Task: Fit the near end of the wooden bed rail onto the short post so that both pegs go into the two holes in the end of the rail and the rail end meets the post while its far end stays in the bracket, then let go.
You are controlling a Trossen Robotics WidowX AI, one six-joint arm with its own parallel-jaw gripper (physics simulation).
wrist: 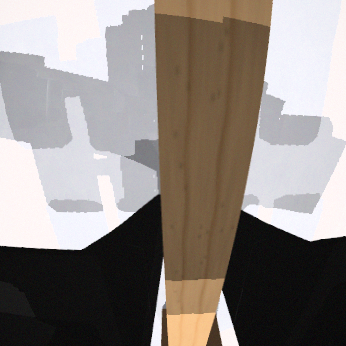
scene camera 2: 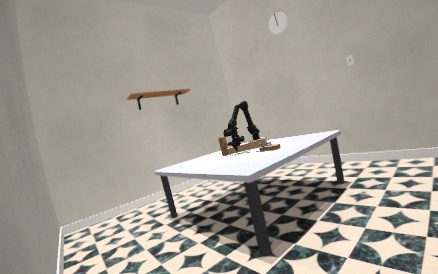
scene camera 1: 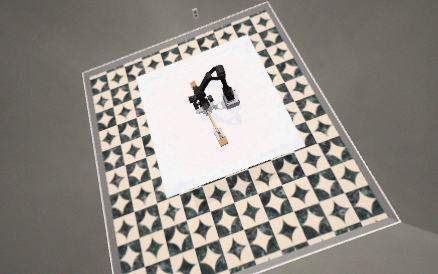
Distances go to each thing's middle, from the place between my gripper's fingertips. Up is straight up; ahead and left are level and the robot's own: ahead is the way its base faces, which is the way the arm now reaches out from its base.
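Labels:
My hand is 100 mm to the right of the wooden bed rail (wrist: 210, 69) at the moment, and it's 10 mm past the rail and 30 mm below it.

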